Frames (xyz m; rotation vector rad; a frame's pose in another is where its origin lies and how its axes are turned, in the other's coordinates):
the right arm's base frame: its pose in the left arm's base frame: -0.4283 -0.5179 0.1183 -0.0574 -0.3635 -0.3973
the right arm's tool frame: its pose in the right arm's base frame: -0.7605 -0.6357 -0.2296 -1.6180 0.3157 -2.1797
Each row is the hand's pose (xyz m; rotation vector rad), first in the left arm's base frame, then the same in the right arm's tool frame.
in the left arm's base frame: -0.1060 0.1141 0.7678 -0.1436 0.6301 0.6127
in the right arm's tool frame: -0.1670 -1.3473 1.3096 -0.1057 0.9085 -2.6956
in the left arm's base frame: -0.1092 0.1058 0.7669 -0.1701 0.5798 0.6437
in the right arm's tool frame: -0.1637 -1.3390 1.3088 -0.1602 0.9567 -2.6495
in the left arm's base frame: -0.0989 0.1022 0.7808 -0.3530 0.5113 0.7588
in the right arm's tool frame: -0.1600 -1.3408 1.3260 -0.1868 1.2229 -2.4922
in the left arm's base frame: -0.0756 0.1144 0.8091 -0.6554 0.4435 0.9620
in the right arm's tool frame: -0.1583 -1.3628 1.3577 -0.1432 1.6150 -2.1811
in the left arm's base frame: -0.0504 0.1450 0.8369 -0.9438 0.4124 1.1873
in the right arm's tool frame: -0.1621 -1.4021 1.3857 -0.0266 1.9210 -1.8145
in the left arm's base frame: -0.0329 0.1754 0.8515 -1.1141 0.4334 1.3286
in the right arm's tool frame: -0.1701 -1.4365 1.3998 0.0964 2.0633 -1.5842
